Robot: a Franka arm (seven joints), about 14 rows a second.
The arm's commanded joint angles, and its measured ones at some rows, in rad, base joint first. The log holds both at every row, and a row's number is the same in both.
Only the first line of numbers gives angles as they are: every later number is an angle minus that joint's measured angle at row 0.
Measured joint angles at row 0: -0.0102 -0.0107 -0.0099 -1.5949 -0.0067 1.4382 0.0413
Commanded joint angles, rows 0 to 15: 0.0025 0.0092 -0.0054 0.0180 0.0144 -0.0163 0.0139; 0.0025 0.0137 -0.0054 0.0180 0.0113 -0.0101 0.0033; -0.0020 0.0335 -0.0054 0.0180 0.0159 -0.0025 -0.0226; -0.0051 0.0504 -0.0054 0.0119 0.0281 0.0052 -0.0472; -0.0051 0.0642 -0.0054 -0.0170 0.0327 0.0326 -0.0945; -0.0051 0.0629 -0.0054 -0.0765 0.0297 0.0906 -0.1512; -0.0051 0.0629 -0.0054 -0.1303 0.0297 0.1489 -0.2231; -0.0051 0.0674 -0.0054 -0.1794 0.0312 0.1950 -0.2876; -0.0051 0.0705 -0.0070 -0.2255 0.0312 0.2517 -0.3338; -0.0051 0.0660 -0.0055 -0.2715 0.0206 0.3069 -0.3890; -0.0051 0.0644 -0.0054 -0.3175 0.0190 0.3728 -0.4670; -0.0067 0.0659 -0.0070 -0.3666 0.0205 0.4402 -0.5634; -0.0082 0.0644 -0.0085 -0.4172 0.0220 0.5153 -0.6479; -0.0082 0.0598 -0.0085 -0.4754 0.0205 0.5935 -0.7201; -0.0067 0.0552 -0.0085 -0.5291 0.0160 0.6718 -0.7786; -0.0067 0.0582 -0.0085 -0.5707 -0.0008 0.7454 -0.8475
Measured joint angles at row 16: -0.0040 0.0975 -0.0083 -0.4675 0.0124 0.6340 -0.7327
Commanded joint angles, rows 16 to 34: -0.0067 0.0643 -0.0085 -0.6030 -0.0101 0.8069 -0.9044; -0.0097 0.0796 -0.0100 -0.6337 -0.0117 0.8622 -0.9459; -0.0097 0.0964 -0.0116 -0.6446 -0.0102 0.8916 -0.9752; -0.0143 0.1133 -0.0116 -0.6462 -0.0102 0.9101 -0.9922; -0.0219 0.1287 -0.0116 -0.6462 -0.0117 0.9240 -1.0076; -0.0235 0.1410 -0.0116 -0.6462 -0.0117 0.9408 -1.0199; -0.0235 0.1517 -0.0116 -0.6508 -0.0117 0.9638 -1.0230; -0.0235 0.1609 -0.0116 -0.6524 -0.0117 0.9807 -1.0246; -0.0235 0.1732 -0.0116 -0.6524 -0.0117 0.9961 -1.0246; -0.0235 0.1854 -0.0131 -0.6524 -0.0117 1.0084 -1.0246; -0.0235 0.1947 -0.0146 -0.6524 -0.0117 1.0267 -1.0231; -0.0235 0.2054 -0.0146 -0.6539 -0.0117 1.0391 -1.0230; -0.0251 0.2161 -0.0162 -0.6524 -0.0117 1.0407 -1.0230; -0.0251 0.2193 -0.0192 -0.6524 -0.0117 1.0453 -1.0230; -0.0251 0.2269 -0.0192 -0.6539 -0.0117 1.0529 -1.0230; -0.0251 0.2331 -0.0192 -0.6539 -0.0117 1.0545 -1.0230; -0.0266 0.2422 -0.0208 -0.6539 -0.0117 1.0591 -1.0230; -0.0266 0.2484 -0.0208 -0.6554 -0.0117 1.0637 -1.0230; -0.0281 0.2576 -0.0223 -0.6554 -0.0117 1.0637 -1.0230
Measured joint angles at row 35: -0.0158 0.2442 -0.0229 -0.6494 -0.0012 1.0407 -1.0056
